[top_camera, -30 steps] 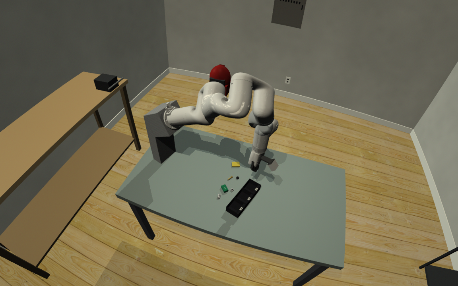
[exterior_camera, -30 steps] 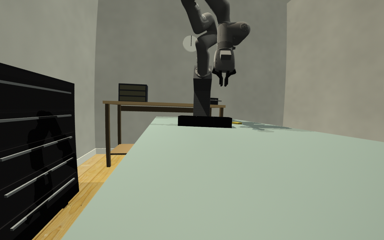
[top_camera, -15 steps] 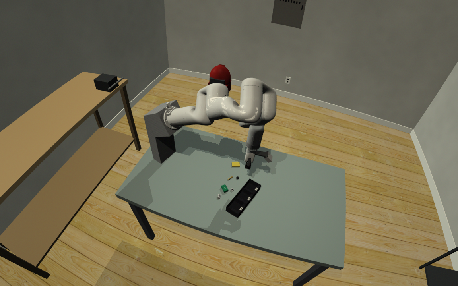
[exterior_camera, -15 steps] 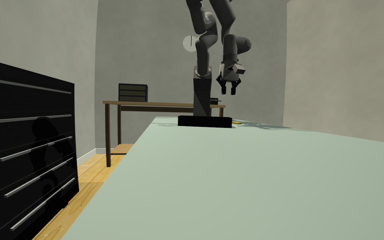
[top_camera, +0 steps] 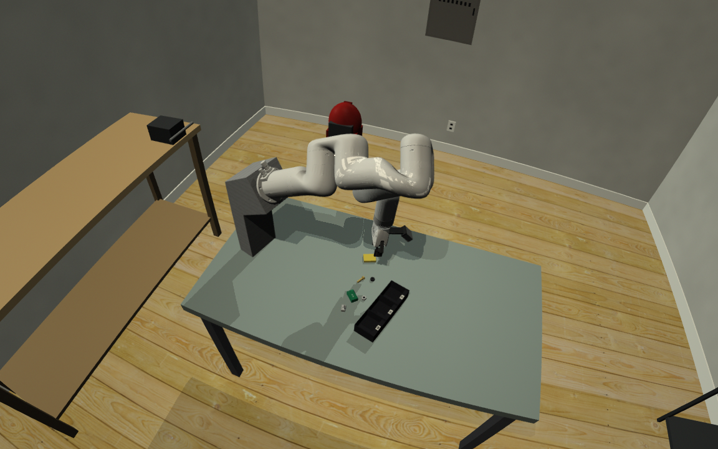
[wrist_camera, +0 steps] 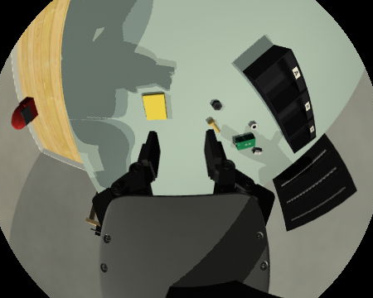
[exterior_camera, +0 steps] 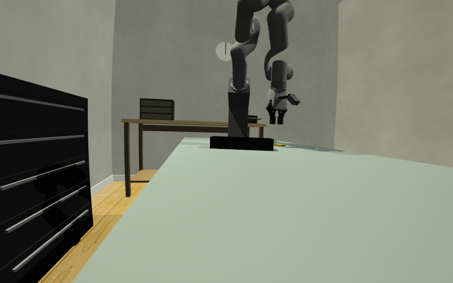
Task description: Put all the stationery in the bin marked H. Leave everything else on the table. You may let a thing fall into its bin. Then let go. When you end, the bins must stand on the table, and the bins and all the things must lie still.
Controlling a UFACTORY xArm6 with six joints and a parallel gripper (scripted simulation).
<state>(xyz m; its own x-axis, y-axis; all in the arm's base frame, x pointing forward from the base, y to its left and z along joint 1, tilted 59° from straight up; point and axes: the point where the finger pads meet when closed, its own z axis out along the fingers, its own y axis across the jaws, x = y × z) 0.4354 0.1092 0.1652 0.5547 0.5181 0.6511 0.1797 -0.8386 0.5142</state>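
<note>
Right now the yellow block is 13 cm below my hand, 4 cm to the left of it and 3 cm behind it. The rest, counted from my hand: black item: 13 cm below, 6 cm to the right; brass piece: 12 cm below, 7 cm to the right, 4 cm behind; white ring: 16 cm to the right, 13 cm below, 1 cm behind.
</note>
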